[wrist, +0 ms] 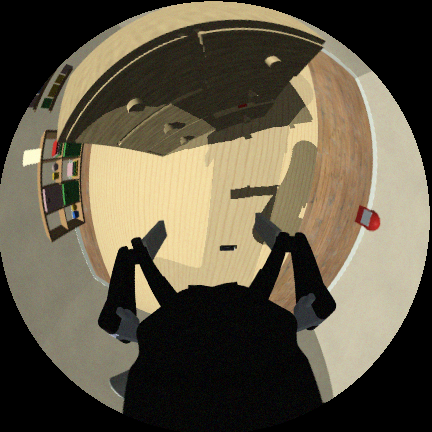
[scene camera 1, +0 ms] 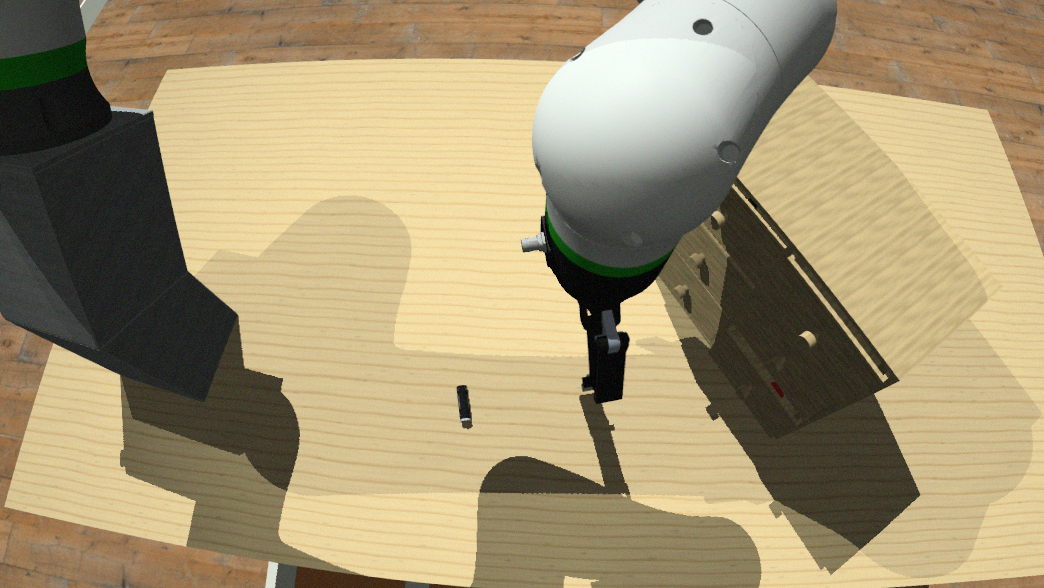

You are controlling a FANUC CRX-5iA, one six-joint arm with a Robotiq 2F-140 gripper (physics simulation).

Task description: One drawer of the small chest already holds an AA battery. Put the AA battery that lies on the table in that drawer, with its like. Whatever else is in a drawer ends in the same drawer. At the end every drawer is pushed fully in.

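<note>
The AA battery (scene camera 1: 463,403) (wrist: 228,248), dark with a pale end, lies on its side on the table (scene camera 1: 350,292) (wrist: 150,200). My gripper (scene camera 1: 604,394) (wrist: 209,224) is open and empty, above the table between the battery and the chest in the scene view. The small wooden chest (scene camera 1: 862,219) (wrist: 150,85) stands at the right, its front with round knobs in shadow. A small red patch (scene camera 1: 777,389) (wrist: 242,105) shows low on its front; I cannot tell whether the drawer there stands slightly out. The battery inside a drawer does not show.
The arm (scene camera 1: 642,131) covers the chest's far left part in the scene view. A dark grey pedestal (scene camera 1: 109,241) stands at the table's left. A shelf unit (wrist: 62,190) and a red object (wrist: 367,218) are beyond the table in the wrist view.
</note>
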